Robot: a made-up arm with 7 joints. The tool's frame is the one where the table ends. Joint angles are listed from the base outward.
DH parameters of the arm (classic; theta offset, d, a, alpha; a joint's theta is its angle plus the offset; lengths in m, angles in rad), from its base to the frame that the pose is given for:
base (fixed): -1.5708 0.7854 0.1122 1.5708
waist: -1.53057 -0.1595 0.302 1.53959
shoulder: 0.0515 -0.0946 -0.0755 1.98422
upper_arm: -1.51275 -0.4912 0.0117 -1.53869
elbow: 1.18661 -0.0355 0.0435 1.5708
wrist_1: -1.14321 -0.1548 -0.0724 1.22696
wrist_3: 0 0.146 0.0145 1.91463
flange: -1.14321 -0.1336 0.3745 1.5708
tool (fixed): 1.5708 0.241 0 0
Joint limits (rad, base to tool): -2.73..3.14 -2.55..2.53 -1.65..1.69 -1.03..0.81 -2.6..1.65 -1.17..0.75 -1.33..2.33
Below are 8 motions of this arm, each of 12 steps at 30 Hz.
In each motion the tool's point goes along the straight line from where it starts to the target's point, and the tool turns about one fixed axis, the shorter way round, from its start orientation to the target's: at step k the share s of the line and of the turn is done. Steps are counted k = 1, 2, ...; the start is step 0. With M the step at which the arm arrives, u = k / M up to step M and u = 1 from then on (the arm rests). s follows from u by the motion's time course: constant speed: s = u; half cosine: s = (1 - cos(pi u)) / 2; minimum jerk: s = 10 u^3 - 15 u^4 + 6 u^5.
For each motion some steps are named. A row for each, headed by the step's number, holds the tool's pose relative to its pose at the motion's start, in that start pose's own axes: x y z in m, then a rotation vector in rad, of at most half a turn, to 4 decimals.
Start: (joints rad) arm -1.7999 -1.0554 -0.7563 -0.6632 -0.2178 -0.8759 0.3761
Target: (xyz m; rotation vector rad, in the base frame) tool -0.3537 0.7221 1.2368 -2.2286 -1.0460 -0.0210
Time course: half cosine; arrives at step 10
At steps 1, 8, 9, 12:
1: 0.0057 0.0010 -0.0037 -0.0003 0.0062 0.0070
8: 0.2119 0.0386 -0.1360 -0.0118 0.2307 0.2578
9: 0.2286 0.0416 -0.1467 -0.0127 0.2488 0.2781
12: 0.2343 0.0427 -0.1503 -0.0131 0.2550 0.2850

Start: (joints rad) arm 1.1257 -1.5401 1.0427 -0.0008 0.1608 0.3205 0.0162
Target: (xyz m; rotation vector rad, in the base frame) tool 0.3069 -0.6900 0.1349 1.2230 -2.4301 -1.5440
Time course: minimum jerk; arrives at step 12
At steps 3, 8, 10, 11, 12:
3: -0.0073 -0.0011 0.0015 -0.0350 0.0443 -0.0226
8: -0.0558 -0.0086 0.0113 -0.2669 0.3378 -0.1721
10: -0.0681 -0.0105 0.0138 -0.3259 0.4124 -0.2101
11: -0.0702 -0.0108 0.0142 -0.3361 0.4254 -0.2167
12: -0.0706 -0.0109 0.0143 -0.3379 0.4275 -0.2179

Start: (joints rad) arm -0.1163 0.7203 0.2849 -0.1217 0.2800 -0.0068 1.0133
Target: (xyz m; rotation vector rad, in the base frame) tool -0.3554 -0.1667 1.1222 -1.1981 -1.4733 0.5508
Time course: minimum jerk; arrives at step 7
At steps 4, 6, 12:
4: -0.0167 0.0084 0.0233 -0.0767 0.0414 -0.0640
6: -0.0258 0.0129 0.0361 -0.1186 0.0640 -0.0989
12: -0.0264 0.0132 0.0369 -0.1214 0.0655 -0.1012

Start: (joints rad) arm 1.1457 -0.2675 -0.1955 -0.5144 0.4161 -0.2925 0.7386
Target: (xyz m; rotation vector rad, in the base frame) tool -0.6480 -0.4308 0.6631 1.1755 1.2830 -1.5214
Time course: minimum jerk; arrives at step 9
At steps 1, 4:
1: 0.0005 0.0002 0.0000 0.0001 -0.0001 0.0000
4: 0.0171 0.0074 -0.0006 0.0032 -0.0046 0.0003

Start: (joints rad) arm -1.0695 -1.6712 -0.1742 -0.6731 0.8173 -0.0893 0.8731
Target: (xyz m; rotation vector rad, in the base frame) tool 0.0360 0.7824 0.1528 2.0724 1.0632 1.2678
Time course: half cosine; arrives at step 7
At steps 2, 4, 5, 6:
2: 0.0098 -0.0071 -0.0220 0.0567 -0.0232 0.0247
4: 0.0319 -0.0231 -0.0715 0.1843 -0.0753 0.0804
5: 0.0424 -0.0306 -0.0949 0.2447 -0.1000 0.1067
6: 0.0497 -0.0359 -0.1112 0.2865 -0.1171 0.1250

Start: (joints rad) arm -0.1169 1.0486 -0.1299 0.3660 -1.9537 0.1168 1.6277
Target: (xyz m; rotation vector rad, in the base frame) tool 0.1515 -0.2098 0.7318 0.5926 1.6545 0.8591
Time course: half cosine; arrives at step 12
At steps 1, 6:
1: -0.0004 0.0010 0.0004 0.0004 0.0069 -0.0041
6: -0.0112 0.0291 0.0113 0.0127 0.2014 -0.1210

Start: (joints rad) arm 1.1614 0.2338 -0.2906 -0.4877 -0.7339 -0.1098 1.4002
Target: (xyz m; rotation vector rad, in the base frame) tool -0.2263 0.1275 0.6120 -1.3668 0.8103 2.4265
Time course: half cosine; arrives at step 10
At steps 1, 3, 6, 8, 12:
1: 0.0028 0.0031 0.0004 -0.0049 0.0049 0.0039
3: 0.0236 0.0265 0.0035 -0.0409 0.0411 0.0325
6: 0.0748 0.0840 0.0110 -0.1298 0.1305 0.1033
8: 0.1034 0.1161 0.0153 -0.1793 0.1804 0.1427
12: 0.1143 0.1283 0.0169 -0.1983 0.1994 0.1578

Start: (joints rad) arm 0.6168 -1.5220 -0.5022 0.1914 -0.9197 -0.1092 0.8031
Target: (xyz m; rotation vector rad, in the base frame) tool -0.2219 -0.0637 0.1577 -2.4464 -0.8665 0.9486
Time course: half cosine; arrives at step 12
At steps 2, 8, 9, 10, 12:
2: 0.0139 -0.0097 -0.0170 0.0420 0.0036 0.0073
8: 0.1560 -0.1081 -0.1902 0.4699 0.0405 0.0816
9: 0.1776 -0.1230 -0.2164 0.5347 0.0461 0.0929
10: 0.1941 -0.1345 -0.2366 0.5845 0.0504 0.1015
12: 0.2080 -0.1441 -0.2535 0.6265 0.0540 0.1088

